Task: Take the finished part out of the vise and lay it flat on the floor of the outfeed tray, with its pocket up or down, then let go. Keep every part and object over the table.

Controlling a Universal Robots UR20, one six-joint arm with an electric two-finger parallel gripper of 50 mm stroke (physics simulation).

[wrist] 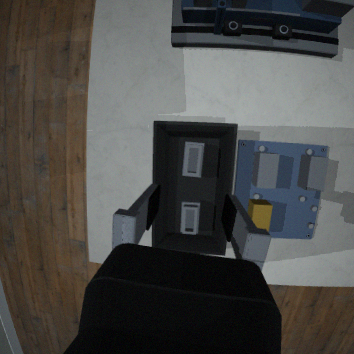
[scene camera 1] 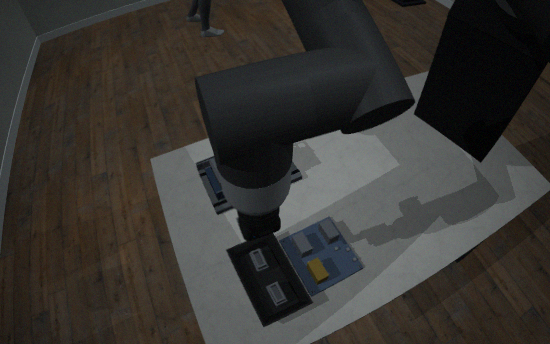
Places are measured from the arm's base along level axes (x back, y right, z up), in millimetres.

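Pixels of known places: gripper, between the fingertips: [wrist: 190, 202] [scene camera 1: 257, 230].
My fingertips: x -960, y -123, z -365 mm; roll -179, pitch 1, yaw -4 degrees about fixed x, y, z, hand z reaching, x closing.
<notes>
For each thing: its top centre in the pictures, then the offset to it from my fingertips. "spot": a spot on its surface instead.
- dark outfeed tray, a spot on its surface: [wrist: 158, 150] spot: dy +26, dx -65, dz -199 mm
- vise, centre of its top: [scene camera 1: 246, 156] dy +316, dx +91, dz -136 mm
- blue plate, centre of its top: [wrist: 278, 192] [scene camera 1: 321, 254] dy -38, dx +164, dz -226 mm
- yellow block, centre of its top: [wrist: 260, 220] [scene camera 1: 318, 269] dy -84, dx +125, dz -191 mm
Two light-grey parts lie flat, pockets up, on the floor of the dark outfeed tray [scene camera 1: 246, 289] [wrist: 158, 150]. One part [scene camera 1: 258, 260] [wrist: 193, 159] lies nearer the vise, the other part [scene camera 1: 276, 293] [wrist: 189, 218] lies nearer the opposite end; they are apart. The gripper [wrist: 191, 212] is open and empty, above the tray, its fingers wide to both sides of the second part in the wrist view. In the scene view the arm hides the fingertips. The vise [scene camera 1: 213, 181] [wrist: 250, 46] stands beyond the tray; its jaws are mostly hidden or cut off.
A blue plate [scene camera 1: 345, 266] [wrist: 245, 172] with pegs lies beside the tray. It bears two grey blocks [scene camera 1: 302, 244] [wrist: 266, 170] and a yellow block [scene camera 1: 317, 270] [wrist: 260, 215]. A large black box-like body [scene camera 1: 475, 90] stands at the right. A person's legs show in the background.
</notes>
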